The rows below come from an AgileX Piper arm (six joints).
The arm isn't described. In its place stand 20 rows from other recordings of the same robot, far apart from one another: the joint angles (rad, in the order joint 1, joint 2, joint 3, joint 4, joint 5, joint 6), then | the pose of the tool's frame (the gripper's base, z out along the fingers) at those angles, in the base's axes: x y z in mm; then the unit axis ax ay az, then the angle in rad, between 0 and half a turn.
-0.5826 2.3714 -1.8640 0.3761 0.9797 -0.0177 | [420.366 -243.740 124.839 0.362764 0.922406 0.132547 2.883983]
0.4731 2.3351 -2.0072 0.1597 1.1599 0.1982 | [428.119 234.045 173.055 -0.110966 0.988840 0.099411 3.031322]
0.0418 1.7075 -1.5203 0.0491 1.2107 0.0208 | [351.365 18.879 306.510 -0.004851 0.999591 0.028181 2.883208]
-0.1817 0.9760 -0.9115 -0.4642 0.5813 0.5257 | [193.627 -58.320 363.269 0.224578 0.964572 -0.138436 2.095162]
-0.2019 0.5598 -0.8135 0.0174 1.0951 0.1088 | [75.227 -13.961 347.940 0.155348 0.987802 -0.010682 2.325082]
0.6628 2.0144 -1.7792 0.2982 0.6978 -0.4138 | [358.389 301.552 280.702 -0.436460 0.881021 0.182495 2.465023]
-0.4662 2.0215 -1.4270 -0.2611 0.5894 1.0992 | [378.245 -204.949 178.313 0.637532 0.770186 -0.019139 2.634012]
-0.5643 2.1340 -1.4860 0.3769 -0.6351 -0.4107 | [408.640 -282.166 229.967 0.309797 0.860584 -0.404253 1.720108]
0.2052 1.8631 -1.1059 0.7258 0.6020 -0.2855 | [348.810 107.535 167.028 0.027390 0.970580 0.239217 2.842952]
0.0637 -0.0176 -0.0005 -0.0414 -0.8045 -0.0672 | [19.670 3.974 276.637 -0.122845 0.991911 -0.031962 0.662343]
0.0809 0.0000 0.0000 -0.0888 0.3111 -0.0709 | [54.222 1.918 185.260 -0.107028 0.993313 -0.043296 1.795812]
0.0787 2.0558 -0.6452 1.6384 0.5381 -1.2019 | [266.235 67.672 42.109 0.137933 0.947048 0.289958 3.011092]
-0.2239 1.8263 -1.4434 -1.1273 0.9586 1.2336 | [370.908 -153.453 288.626 0.406655 0.830947 -0.379682 2.428929]
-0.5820 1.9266 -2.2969 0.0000 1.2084 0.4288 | [347.805 -228.866 442.656 0.483890 0.874497 -0.033237 2.324241]
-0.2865 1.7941 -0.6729 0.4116 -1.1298 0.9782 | [309.159 -125.403 190.789 0.767507 0.583264 0.265961 1.585542]
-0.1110 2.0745 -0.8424 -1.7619 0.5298 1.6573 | [327.082 -81.886 64.520 0.058805 0.956965 -0.284184 2.689593]
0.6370 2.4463 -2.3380 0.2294 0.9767 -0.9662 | [425.603 336.230 216.457 -0.691279 0.719707 0.064467 2.543062]
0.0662 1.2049 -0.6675 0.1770 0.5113 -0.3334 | [221.727 22.557 237.208 -0.135691 0.990431 0.025203 2.522350]
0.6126 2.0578 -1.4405 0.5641 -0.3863 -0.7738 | [404.165 261.641 229.058 -0.337828 0.939888 0.049837 1.768720]
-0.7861 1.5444 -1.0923 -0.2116 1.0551 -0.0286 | [191.411 -215.210 249.061 0.324984 0.938399 -0.117447 3.079721]
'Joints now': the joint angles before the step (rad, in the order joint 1, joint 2, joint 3, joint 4, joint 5, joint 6). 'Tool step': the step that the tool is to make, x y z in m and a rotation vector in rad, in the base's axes. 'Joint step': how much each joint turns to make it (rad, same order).
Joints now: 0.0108, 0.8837, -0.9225, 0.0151, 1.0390, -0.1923
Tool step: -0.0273, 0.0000, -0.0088, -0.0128, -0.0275, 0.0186
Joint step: 0.0026, -0.1164, 0.0811, -0.0004, 0.0082, -0.0204
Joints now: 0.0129, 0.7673, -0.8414, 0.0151, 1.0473, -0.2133
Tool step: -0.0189, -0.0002, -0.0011, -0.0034, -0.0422, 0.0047
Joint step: 0.0009, -0.0851, 0.0346, -0.0007, 0.0083, -0.0050
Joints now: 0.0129, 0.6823, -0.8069, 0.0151, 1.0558, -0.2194
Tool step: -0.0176, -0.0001, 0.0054, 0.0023, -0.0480, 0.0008
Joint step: -0.0014, -0.0735, 0.0008, 0.0029, 0.0248, -0.0015
